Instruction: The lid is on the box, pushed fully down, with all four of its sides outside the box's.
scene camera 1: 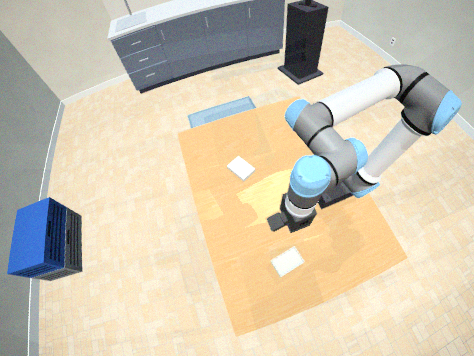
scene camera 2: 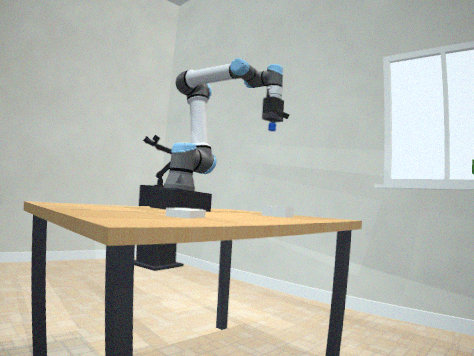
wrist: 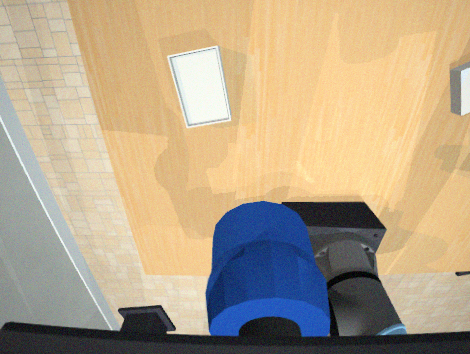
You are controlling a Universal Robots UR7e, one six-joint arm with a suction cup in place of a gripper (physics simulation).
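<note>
The lid is a flat white rectangle with a plain top, lying on the table; only part of it shows at the right edge of the wrist view. The box is a pale, open-topped rectangle with thin walls, standing on the table well apart from the lid. My gripper, a blue suction cup, is open and bare, high above the table. It points down. In scene camera 1 the cup is hidden beneath the wrist.
The wooden table carries both parts. The arm's black base block stands at the table's edge. A black pedestal, grey cabinets, a bluish panel and blue crates are farther off.
</note>
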